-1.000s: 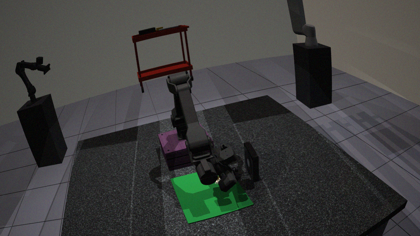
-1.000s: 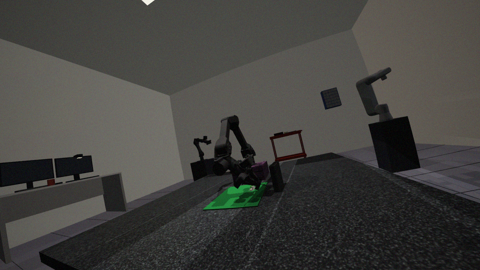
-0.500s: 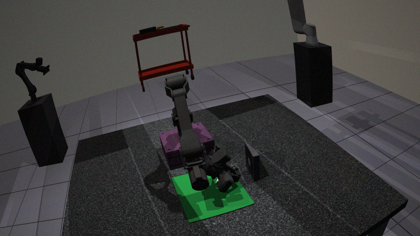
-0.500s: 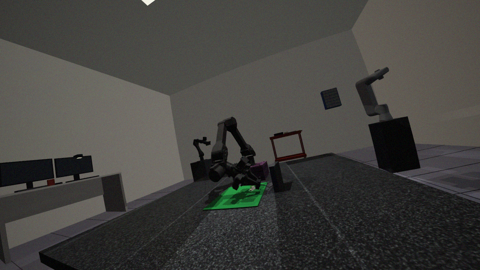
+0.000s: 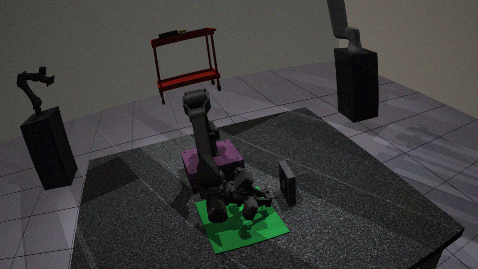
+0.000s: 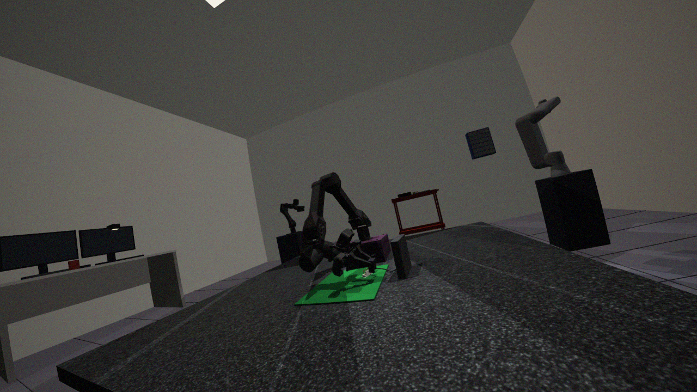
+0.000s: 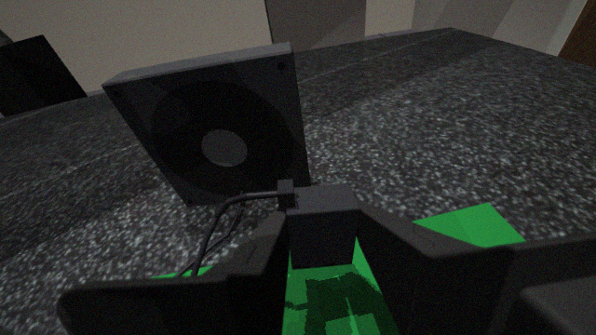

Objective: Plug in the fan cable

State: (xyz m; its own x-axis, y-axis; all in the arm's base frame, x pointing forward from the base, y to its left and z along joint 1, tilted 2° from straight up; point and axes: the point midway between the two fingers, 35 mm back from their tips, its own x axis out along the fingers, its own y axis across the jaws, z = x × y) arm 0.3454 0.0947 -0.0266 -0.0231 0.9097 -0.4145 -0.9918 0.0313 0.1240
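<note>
My gripper tip is now 6 cm past the white four-pin header, 6 cm above it and 5 cm to the left of it. From my gripper tip the other things lie so: black fan 8 cm to the left, 6 cm behind; green board 11 cm to the right, 8 cm below, 1 cm behind; dark fan plug 1 cm below.
</note>
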